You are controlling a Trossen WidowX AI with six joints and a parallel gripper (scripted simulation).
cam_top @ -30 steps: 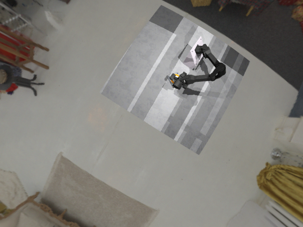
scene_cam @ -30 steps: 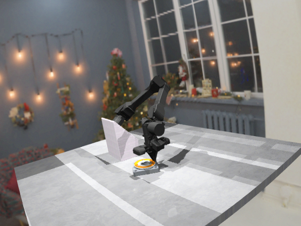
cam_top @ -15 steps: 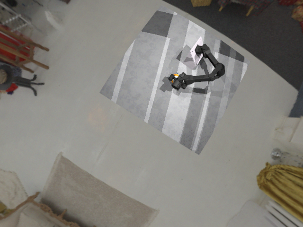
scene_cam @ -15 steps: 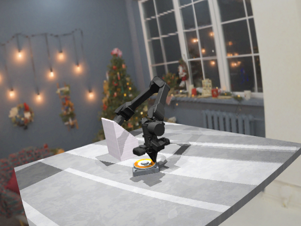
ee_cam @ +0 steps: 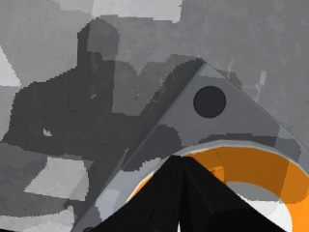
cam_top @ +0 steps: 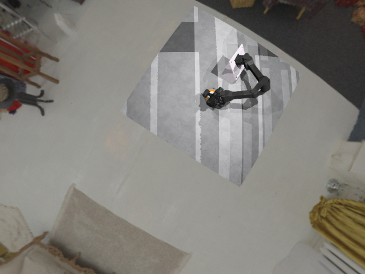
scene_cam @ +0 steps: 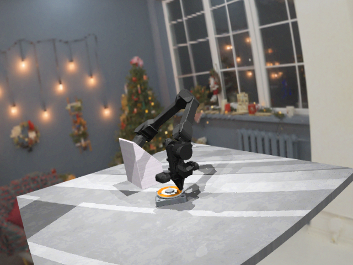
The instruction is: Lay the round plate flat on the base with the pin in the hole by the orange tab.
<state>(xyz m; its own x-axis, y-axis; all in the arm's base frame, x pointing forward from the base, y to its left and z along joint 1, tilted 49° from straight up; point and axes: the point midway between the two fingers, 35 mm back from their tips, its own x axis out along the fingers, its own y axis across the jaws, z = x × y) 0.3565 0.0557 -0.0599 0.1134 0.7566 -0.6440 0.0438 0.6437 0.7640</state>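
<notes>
Now: the base 50 mm behind my gripper tip, 30 mm to the right of it and 20 mm below it.
</notes>
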